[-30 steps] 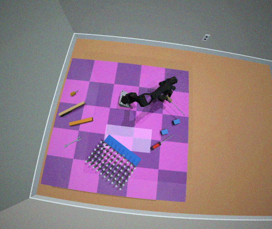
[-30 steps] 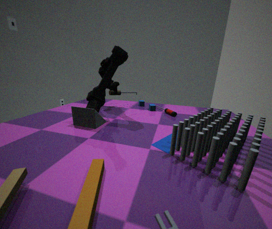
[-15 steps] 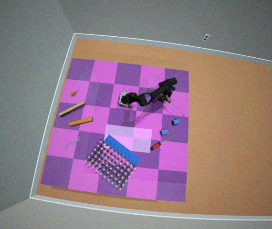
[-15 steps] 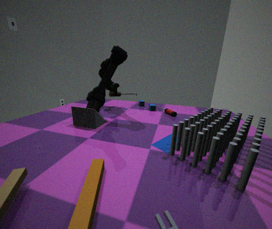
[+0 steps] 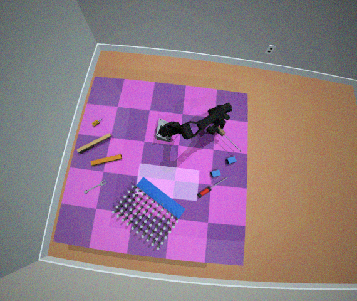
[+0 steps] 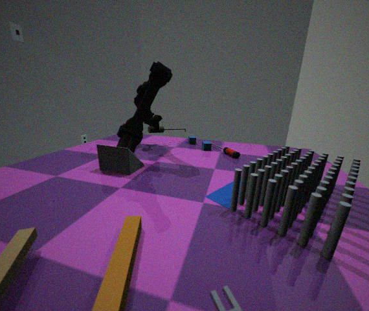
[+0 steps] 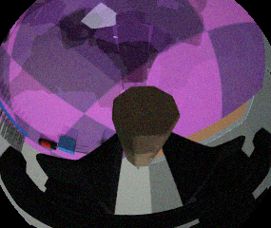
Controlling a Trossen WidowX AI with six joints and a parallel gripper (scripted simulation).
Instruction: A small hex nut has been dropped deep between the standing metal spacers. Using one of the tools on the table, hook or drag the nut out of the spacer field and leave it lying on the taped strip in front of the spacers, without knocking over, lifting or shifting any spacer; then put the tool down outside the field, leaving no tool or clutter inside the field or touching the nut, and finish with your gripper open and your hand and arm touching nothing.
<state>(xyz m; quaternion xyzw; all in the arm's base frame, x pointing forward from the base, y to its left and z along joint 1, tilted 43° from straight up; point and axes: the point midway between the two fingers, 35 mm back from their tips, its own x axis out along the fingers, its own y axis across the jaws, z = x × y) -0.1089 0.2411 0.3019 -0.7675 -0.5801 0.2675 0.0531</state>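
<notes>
The hook tool is 5 cm ahead of my gripper tip and 9 cm to the left of it. Also, from my gripper tip: yellow tool 15 cm ahead, 92 cm to the right, 7 cm below; orange bar 40 cm ahead, 74 cm to the right, 7 cm below; blue taped strip 55 cm ahead, 29 cm to the right, 8 cm below.
</notes>
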